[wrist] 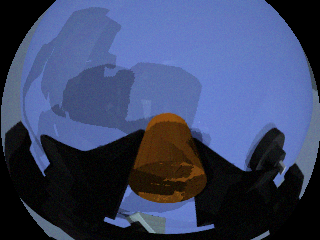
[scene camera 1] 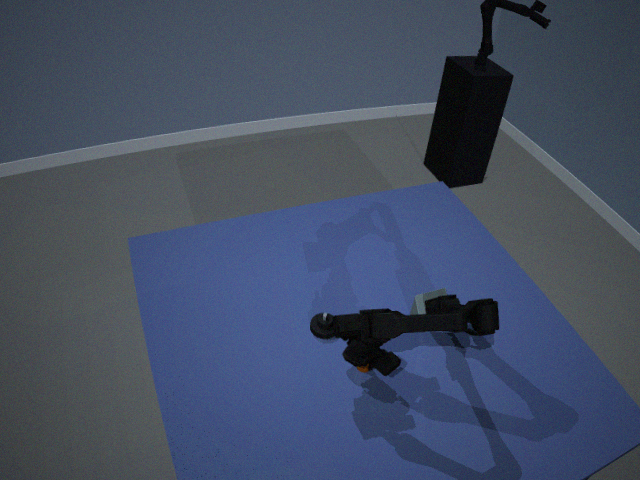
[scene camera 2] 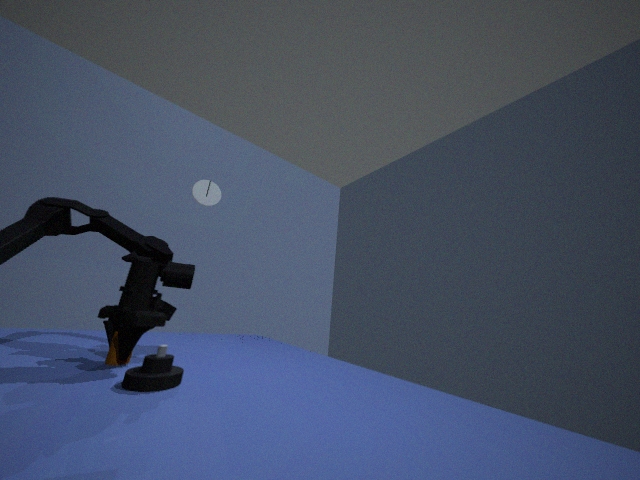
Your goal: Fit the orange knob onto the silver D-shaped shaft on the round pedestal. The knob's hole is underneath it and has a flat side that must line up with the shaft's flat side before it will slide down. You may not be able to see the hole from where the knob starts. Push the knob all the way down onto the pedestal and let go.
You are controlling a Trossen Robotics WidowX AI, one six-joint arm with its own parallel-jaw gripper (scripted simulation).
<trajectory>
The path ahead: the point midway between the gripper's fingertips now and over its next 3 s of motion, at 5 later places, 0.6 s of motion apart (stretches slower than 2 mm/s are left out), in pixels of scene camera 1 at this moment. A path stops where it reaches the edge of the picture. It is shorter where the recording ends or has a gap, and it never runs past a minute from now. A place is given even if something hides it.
My gripper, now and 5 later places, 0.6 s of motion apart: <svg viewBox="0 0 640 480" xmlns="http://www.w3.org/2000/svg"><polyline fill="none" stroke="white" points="364,364 364,357 364,344 365,334 351,325 338,316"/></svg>
</trajectory>
